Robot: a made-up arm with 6 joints. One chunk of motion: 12 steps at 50 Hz.
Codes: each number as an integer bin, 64 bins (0 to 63) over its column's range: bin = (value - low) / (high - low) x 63, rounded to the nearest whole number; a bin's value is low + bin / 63 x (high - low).
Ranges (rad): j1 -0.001..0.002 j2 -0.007..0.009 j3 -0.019..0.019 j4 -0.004..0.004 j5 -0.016..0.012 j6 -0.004..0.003
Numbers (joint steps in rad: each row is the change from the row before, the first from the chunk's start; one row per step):
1: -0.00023 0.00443 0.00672 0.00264 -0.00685 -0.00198
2: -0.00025 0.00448 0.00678 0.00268 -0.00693 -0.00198
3: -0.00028 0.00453 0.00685 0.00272 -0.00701 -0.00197
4: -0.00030 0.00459 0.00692 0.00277 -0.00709 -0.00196
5: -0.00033 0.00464 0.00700 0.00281 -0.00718 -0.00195
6: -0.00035 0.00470 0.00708 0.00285 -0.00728 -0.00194
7: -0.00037 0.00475 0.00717 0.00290 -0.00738 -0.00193
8: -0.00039 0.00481 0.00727 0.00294 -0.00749 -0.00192
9: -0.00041 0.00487 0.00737 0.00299 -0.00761 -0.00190
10: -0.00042 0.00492 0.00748 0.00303 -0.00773 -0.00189
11: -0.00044 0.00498 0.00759 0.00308 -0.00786 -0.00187
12: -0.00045 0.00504 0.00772 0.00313 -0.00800 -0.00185
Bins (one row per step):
1: 16 45 43 52 21 18
2: 16 45 43 53 20 18
3: 15 45 43 53 20 18
4: 15 46 43 53 20 18
5: 14 46 43 54 20 18
6: 14 46 43 54 20 19
7: 13 46 43 54 19 19
8: 13 47 44 55 19 19
9: 12 47 44 55 19 19
10: 12 47 44 55 19 19
11: 12 47 44 56 18 19
12: 12 47 44 56 18 19

